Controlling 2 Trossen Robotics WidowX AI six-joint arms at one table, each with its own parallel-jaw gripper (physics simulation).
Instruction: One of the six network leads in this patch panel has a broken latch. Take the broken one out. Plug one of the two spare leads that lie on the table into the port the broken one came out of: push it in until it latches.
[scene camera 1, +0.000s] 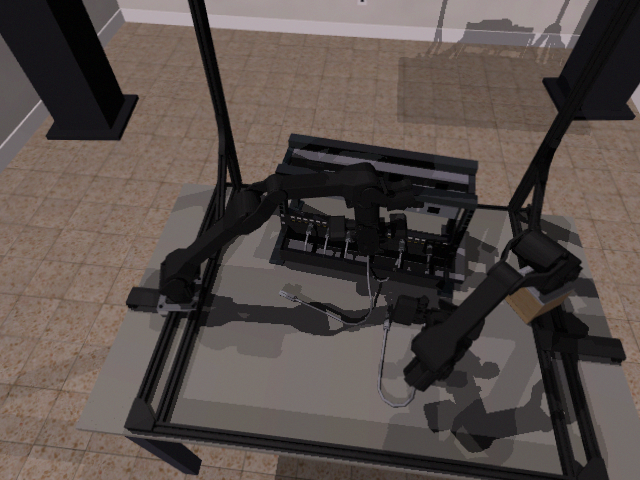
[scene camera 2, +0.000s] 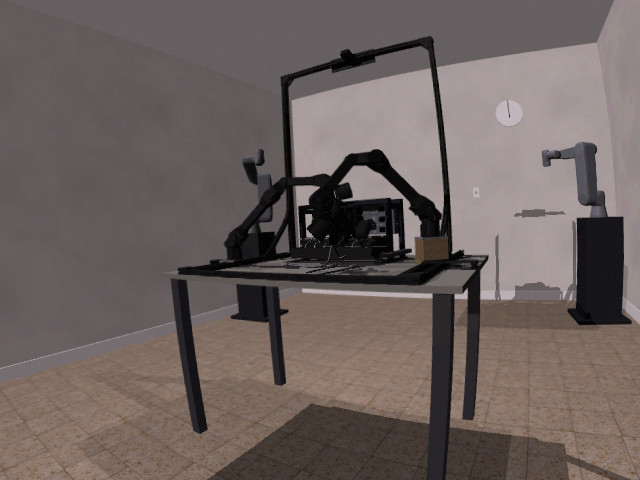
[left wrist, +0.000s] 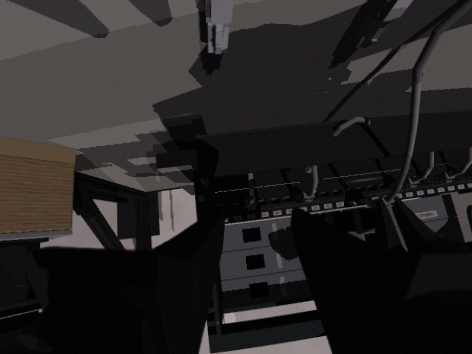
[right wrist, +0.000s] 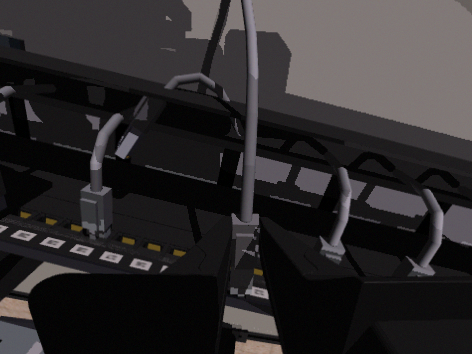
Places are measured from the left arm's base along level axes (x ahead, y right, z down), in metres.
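Pixels of known places: left gripper, between the fingertips: (scene camera 1: 431, 298) (scene camera 2: 354, 238) (left wrist: 257, 216); right gripper, between the fingertips: (left wrist: 385, 198) (right wrist: 244, 225); left arm's base, origin of its link: (scene camera 2: 431, 236) (left wrist: 8, 241); right arm's base, origin of its link: (scene camera 1: 180, 292) (scene camera 2: 234, 259).
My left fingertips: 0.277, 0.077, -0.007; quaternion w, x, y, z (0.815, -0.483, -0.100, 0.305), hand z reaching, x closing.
Observation:
Ahead of a thing's pixels: the offset from my left fingertips to its top centre, as dx, dy, dz. "spot": to the spot under its first point. Level surfaces: height alone.
My right gripper (right wrist: 244, 225) is shut on the plug of a spare lead @(spot: +0.072, +0.166, +0.020) (right wrist: 250, 125) (scene camera 1: 369, 281). The plug's tip overlaps the port row of the patch panel (right wrist: 52, 242) (left wrist: 332, 205); more of its body shows than on the seated plug @(spot: -0.025, +0.169, +0.015) (right wrist: 96, 207) at left. I cannot tell whether it is in a port. The lead's other plug @(+0.282, +0.214, +0.096) (scene camera 1: 284, 294) lies on the table. A loose lead @(spot: +0.043, +0.131, +0.079) (right wrist: 192, 78) (left wrist: 351, 123) lies across the rack's front tray. The other spare lead (scene camera 1: 381, 356) lies at the front. My left gripper (left wrist: 257, 216) is partly open and empty; the panel shows beyond its fingers.
The rack (scene camera 1: 382, 149) stands at the back of the table @(dz +0.109) (scene camera 1: 289, 372). Other leads @(+0.186, +0.299, +0.021) (scene camera 1: 306, 240) @(-0.068, +0.101, +0.019) (scene camera 1: 428, 258) are plugged in along the panel. A wooden block (scene camera 1: 532, 304) (left wrist: 35, 192) (scene camera 2: 431, 250) is at the right, by the left arm's base.

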